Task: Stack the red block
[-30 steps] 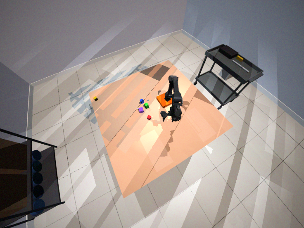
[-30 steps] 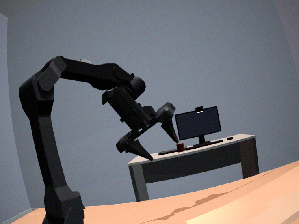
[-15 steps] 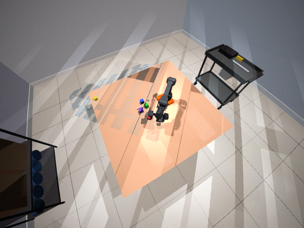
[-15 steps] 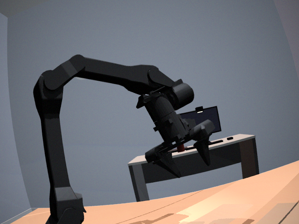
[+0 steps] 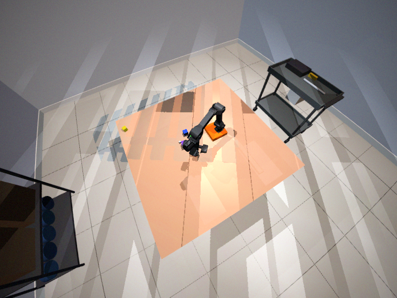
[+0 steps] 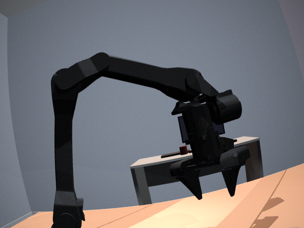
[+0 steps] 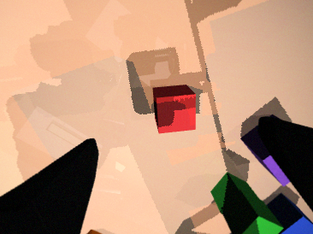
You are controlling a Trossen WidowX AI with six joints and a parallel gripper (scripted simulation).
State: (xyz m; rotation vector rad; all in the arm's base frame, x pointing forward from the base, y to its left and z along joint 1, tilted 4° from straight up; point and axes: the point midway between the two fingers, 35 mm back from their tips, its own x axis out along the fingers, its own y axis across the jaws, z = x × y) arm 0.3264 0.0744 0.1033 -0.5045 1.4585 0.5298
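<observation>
The red block lies 100 mm below my gripper tip, 20 mm to the right of it and 10 mm behind it. Round my gripper tip: yellow block 660 mm to the right, 380 mm ahead, 100 mm below; blue block 260 mm to the right, 100 mm below, 70 mm behind; purple block 160 mm to the right, 90 mm below, 10 mm ahead.
</observation>
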